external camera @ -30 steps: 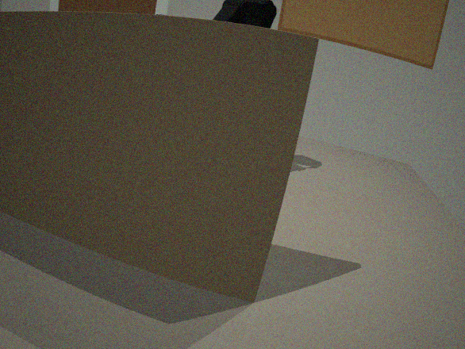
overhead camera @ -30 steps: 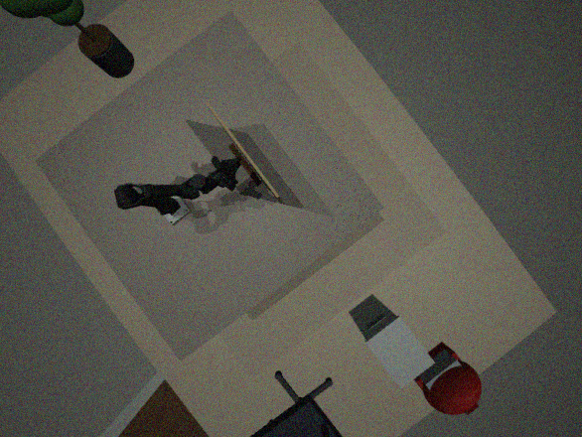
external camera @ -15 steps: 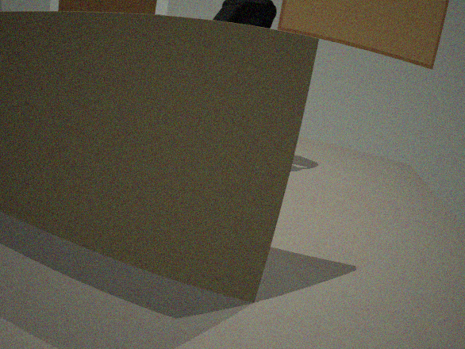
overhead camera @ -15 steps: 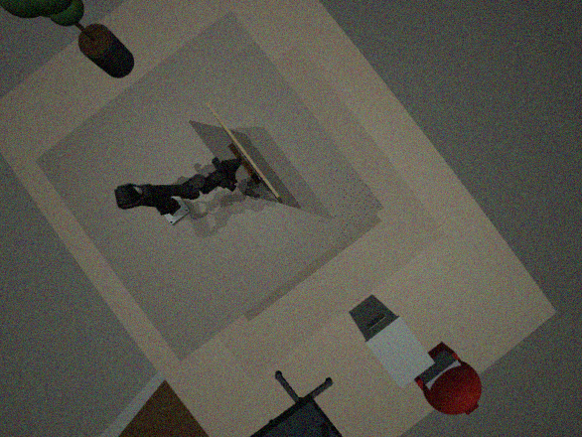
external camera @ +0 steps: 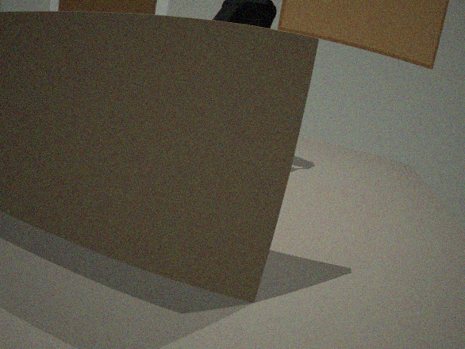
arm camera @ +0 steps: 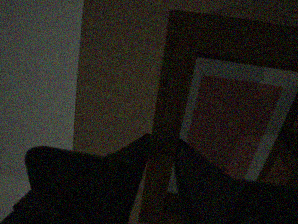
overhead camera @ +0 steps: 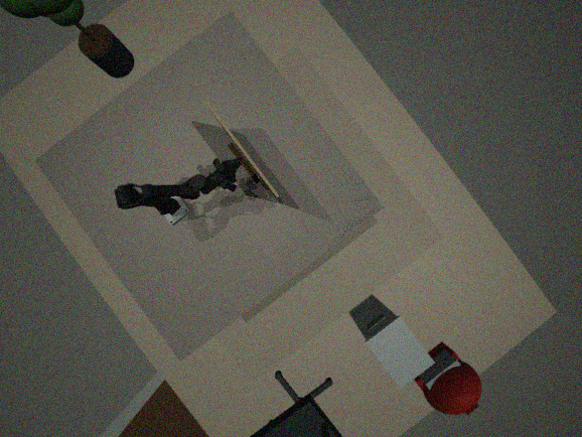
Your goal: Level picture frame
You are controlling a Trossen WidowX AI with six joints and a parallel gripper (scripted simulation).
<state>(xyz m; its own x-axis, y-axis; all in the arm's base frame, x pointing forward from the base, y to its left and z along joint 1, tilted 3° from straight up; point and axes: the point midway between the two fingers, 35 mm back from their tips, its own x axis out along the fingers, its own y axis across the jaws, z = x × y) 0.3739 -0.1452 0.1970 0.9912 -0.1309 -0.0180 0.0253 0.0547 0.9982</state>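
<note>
The picture frame is 50 mm below my gripper tip, 10 mm to the right of it and 10 mm ahead of it. Round my gripper tip: wall panel 70 mm below, 20 mm ahead.
</note>
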